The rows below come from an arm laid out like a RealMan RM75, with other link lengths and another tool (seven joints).
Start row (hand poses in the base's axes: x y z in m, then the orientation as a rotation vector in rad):
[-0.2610 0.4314 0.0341 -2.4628 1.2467 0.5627]
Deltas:
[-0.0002 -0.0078 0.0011 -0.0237 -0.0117 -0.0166]
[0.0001 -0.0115 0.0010 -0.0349 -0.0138 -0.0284]
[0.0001 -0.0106 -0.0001 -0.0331 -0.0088 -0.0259]
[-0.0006 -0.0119 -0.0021 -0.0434 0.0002 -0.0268]
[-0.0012 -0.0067 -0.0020 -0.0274 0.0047 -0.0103]
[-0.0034 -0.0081 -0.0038 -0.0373 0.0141 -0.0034]
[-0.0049 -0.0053 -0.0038 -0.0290 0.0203 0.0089]
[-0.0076 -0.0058 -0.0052 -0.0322 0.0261 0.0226]
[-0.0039 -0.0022 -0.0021 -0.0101 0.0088 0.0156]
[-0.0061 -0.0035 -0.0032 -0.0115 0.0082 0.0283]
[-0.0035 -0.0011 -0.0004 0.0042 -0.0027 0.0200]
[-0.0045 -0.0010 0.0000 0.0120 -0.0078 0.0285]
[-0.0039 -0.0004 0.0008 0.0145 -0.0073 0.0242]
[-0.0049 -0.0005 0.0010 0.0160 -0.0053 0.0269]
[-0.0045 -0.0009 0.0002 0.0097 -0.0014 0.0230]
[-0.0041 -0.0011 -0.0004 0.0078 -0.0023 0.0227]
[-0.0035 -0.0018 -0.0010 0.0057 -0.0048 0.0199]
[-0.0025 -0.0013 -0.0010 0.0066 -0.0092 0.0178]
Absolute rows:
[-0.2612 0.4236 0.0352 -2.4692 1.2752 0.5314]
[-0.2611 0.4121 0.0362 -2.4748 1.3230 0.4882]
[-0.2610 0.4015 0.0361 -2.4802 1.3687 0.4524]
[-0.2616 0.3896 0.0340 -2.4930 1.4247 0.4215]
[-0.2628 0.3829 0.0320 -2.5066 1.4541 0.4088]
[-0.2662 0.3748 0.0282 -2.5348 1.4844 0.4032]
[-0.2711 0.3695 0.0244 -2.5680 1.4973 0.4129]
[-0.2787 0.3637 0.0192 -2.6164 1.4968 0.4302]
[-0.2826 0.3615 0.0171 -2.6390 1.4860 0.4373]
[-0.2887 0.3580 0.0139 -2.6733 1.4595 0.4437]
[-0.2922 0.3569 0.0135 -2.6865 1.4307 0.4438]
[-0.2967 0.3559 0.0135 -2.6994 1.3849 0.4419]
[-0.3006 0.3555 0.0143 -2.7062 1.3433 0.4417]
[-0.3055 0.3550 0.0153 -2.7136 1.2978 0.4453]
[-0.3100 0.3541 0.0155 -2.7230 1.2620 0.4506]
[-0.3141 0.3530 0.0151 -2.7332 1.2274 0.4536]
[-0.3176 0.3512 0.0141 -2.7425 1.1970 0.4516]
[-0.3201 0.3499 0.0131 -2.7487 1.1678 0.4435]

